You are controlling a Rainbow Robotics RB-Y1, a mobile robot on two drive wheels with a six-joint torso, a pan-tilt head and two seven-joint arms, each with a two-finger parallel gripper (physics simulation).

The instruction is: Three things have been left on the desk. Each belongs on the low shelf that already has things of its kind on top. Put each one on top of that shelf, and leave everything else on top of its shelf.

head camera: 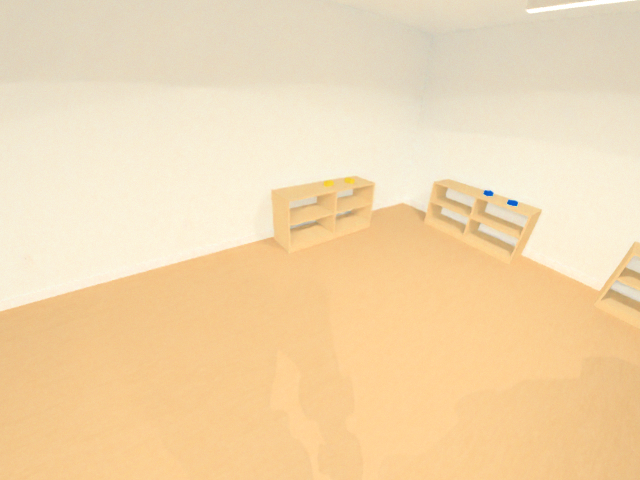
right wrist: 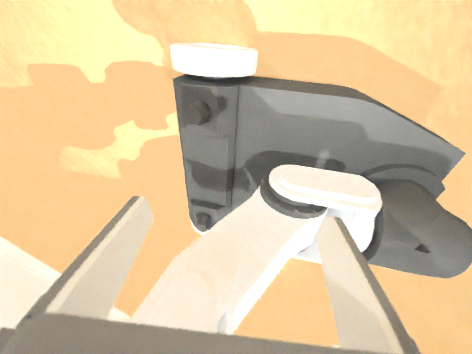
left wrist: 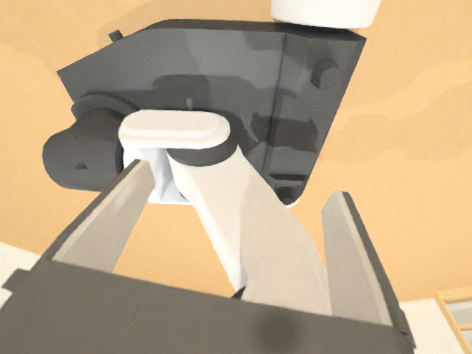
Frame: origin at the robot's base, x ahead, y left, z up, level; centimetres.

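Seen in the pictures: left gripper, fingertip midpoint: [left wrist: 237, 186]; right gripper, fingertip midpoint: [right wrist: 234, 217].
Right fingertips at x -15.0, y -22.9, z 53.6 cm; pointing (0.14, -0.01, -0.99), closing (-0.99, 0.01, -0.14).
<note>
A point is followed by its place in that frame.
A low wooden shelf [head camera: 280, 219] {x 222.3, y 55.5, z 33.6 cm} with two yellow things, one [head camera: 328, 183] {x 259.6, y 7.1, z 64.5 cm} left of the other [head camera: 349, 180] {x 277.0, y -17.4, z 64.4 cm}, stands against the left wall in the head view. A second low shelf [head camera: 459, 189] {x 284.5, y -156.2, z 61.0 cm} with two blue things, one [head camera: 488, 192] {x 269.2, y -185.3, z 64.9 cm} left of the other [head camera: 512, 203] {x 240.1, y -198.7, z 63.4 cm}, stands against the right wall. Part of a third low shelf [head camera: 617, 304] {x 142.5, y -273.1, z 7.9 cm} shows at the right edge; its top is out of view. The desk does not show in the head view. My left gripper [left wrist: 237, 186] {x -15.8, y 21.0, z 53.5 cm} is open and empty. My right gripper [right wrist: 234, 217] {x -15.0, y -22.9, z 53.6 cm} is open and empty. Both are far from the shelves.
Wooden floor [head camera: 232, 335] {x 96.5, y 66.2, z 0.0 cm} lies between me and the shelves. The two walls meet in a corner between the yellow and blue shelves. My dark base [left wrist: 225, 65] {x -18.7, y 16.6, z 16.9 cm} [right wrist: 300, 120] {x -21.9, y -16.9, z 16.9 cm} shows below both grippers. A shelf edge [left wrist: 452, 315] shows at the left wrist view's lower right.
</note>
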